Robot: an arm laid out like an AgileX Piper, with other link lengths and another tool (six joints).
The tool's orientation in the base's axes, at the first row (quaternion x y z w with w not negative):
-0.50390 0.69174 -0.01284 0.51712
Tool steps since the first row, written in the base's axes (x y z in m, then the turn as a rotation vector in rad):
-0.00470 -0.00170 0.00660 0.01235 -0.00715 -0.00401
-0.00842 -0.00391 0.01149 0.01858 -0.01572 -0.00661
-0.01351 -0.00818 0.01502 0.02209 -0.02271 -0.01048
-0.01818 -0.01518 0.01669 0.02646 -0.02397 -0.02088
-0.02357 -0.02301 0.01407 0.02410 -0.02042 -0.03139
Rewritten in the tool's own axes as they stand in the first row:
-0.00363 -0.00118 -0.00735 0.00842 -0.00980 0.00726
-0.00565 -0.00236 -0.01344 0.01660 -0.01688 0.00869
-0.00532 -0.00288 -0.02094 0.02444 -0.02063 0.00953
-0.00172 -0.00403 -0.02864 0.03283 -0.01863 0.01691
0.00546 -0.00278 -0.03529 0.03759 -0.00961 0.02187

